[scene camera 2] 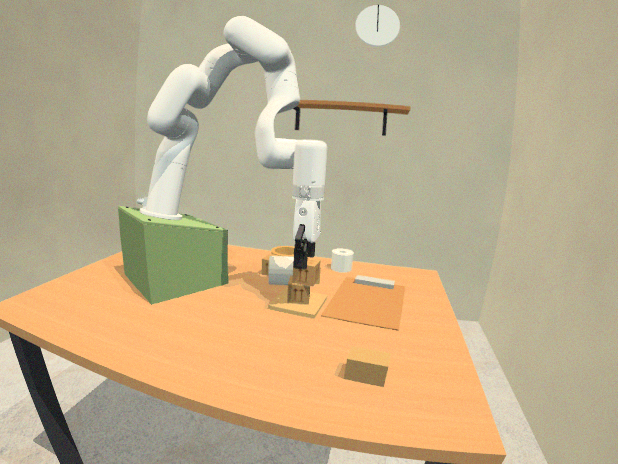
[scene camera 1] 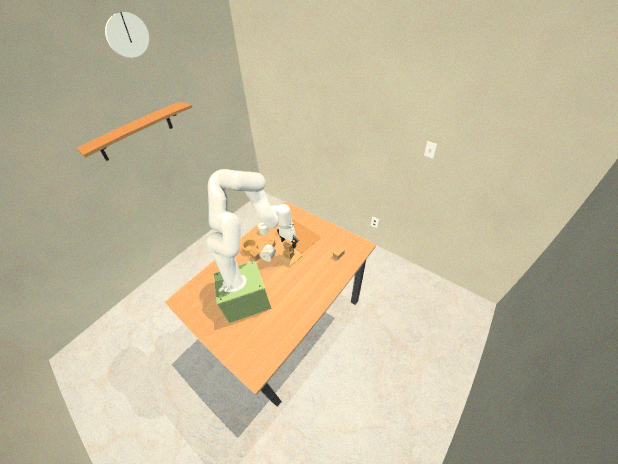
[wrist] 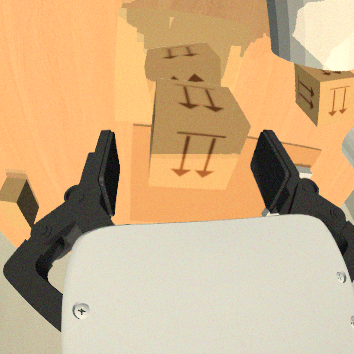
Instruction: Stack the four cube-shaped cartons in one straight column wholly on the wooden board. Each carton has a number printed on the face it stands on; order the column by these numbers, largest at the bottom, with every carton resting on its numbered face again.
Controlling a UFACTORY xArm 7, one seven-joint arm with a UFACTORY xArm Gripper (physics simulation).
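Places are measured from the arm's base along level axes (x ahead, y left, z up), in metres.
Where they show: gripper, between the fingertips: (scene camera 2: 304, 262) (scene camera 1: 288, 244) (wrist: 188, 146); arm's base, origin of its link: (scene camera 2: 160, 215) (scene camera 1: 235, 283).
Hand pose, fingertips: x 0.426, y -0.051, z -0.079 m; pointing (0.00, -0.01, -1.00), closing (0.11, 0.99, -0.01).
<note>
Each offset is from my fingertips to the top centre of the thing. "pt": to the spot under its first point.
A carton {0.009 m back, 0.004 m left, 0.051 m down} (scene camera 1: 288, 254) (scene camera 2: 299, 293) (wrist: 182, 64) stands on the wooden board {0.008 m back, 0.001 m left, 0.105 m down} (scene camera 1: 295, 260) (scene camera 2: 310, 311) (wrist: 125, 95). A second carton {0.007 m ahead, 0.004 m left, 0.003 m up} (scene camera 1: 288, 244) (scene camera 2: 301, 275) (wrist: 192, 145) is on top of it; its exact seating is hard to see. My gripper (scene camera 1: 294, 242) (scene camera 2: 301, 265) (wrist: 188, 146) is open around the upper carton, with a gap on both sides in the wrist view. Another carton (scene camera 1: 271, 243) (scene camera 2: 314, 272) stands on the table behind the board. One more carton {0.117 m back, 0.194 m left, 0.064 m down} (scene camera 1: 255, 254) (scene camera 2: 265, 265) is beside the orange bowl. The printed numbers do not show.
A grey-white cylinder {0.077 m back, 0.121 m left, 0.033 m down} (scene camera 1: 267, 252) (scene camera 2: 280, 270) (wrist: 287, 30) is close to the board. The orange bowl {0.084 m back, 0.269 m left, 0.061 m down} (scene camera 1: 245, 242) (scene camera 2: 283, 249), a white roll {0.100 m ahead, 0.294 m left, 0.056 m down} (scene camera 1: 263, 229) (scene camera 2: 342, 260), an orange mat {0.178 m ahead, 0.059 m left, 0.099 m down} (scene camera 1: 311, 237) (scene camera 2: 365, 307) with a pale bar {pt 0.201 m ahead, 0.154 m left, 0.101 m down} (scene camera 2: 374, 282), and a plain block {0.151 m ahead, 0.274 m right, 0.069 m down} (scene camera 1: 338, 255) (scene camera 2: 366, 370) (wrist: 16, 194) are around.
</note>
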